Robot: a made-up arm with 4 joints. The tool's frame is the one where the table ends. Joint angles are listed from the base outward.
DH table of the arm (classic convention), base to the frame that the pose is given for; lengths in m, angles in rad. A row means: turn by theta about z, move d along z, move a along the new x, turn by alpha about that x. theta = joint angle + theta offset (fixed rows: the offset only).
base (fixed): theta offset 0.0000, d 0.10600, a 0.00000, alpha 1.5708
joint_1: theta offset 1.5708, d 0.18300, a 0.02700, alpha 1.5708
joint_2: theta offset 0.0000, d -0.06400, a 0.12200, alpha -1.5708
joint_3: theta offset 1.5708, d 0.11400, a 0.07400, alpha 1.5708
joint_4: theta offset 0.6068, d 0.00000, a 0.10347, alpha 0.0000
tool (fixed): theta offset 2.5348, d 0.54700, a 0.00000, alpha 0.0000
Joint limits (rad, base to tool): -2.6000..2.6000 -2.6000..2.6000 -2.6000..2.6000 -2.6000..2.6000
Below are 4 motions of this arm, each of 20 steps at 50 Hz.
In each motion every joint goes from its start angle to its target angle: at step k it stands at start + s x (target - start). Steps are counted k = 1, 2, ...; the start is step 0. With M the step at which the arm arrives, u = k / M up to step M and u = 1 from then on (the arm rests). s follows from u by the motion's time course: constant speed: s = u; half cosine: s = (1 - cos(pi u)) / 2; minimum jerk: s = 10 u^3 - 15 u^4 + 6 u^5.
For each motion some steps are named. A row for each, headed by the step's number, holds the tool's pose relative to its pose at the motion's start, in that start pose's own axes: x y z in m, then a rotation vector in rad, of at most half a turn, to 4 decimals.
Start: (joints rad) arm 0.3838 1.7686 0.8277 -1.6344
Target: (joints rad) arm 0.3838 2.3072 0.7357 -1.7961
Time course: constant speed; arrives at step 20
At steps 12, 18, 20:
12: 0.1296 0.0262 -0.0138 -0.0797 0.2181 -0.3285
18: 0.1979 0.0274 -0.0331 -0.1276 0.3300 -0.4872
20: 0.2207 0.0259 -0.0415 -0.1448 0.3678 -0.5392

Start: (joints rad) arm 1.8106 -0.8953 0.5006 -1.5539
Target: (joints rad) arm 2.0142 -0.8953 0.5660 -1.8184
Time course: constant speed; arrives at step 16
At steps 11, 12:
11: -0.0624 -0.0690 -0.0193 0.1365 -0.0448 -0.2762
12: -0.0682 -0.0747 -0.0216 0.1494 -0.0479 -0.3011

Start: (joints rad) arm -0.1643 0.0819 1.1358 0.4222
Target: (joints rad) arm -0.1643 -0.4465 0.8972 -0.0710
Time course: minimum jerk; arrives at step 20
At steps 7, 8, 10, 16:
7: 0.0541 0.0199 0.0162 -0.0319 0.0721 -0.0047
8: 0.0729 0.0294 0.0211 -0.0464 0.0968 -0.0070
10: 0.1138 0.0547 0.0301 -0.0848 0.1500 -0.0133
16: 0.2042 0.1399 0.0394 -0.2118 0.2631 -0.0342

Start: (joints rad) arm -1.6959 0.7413 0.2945 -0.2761
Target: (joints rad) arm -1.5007 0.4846 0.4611 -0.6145
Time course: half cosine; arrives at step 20
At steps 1, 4, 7, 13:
1: -0.0013 0.0005 -0.0002 -0.0007 -0.0022 -0.0008
4: -0.0198 0.0075 -0.0028 -0.0103 -0.0342 -0.0132
7: -0.0570 0.0202 -0.0105 -0.0257 -0.0992 -0.0376
13: -0.1523 0.0437 -0.0441 -0.0428 -0.2719 -0.0990

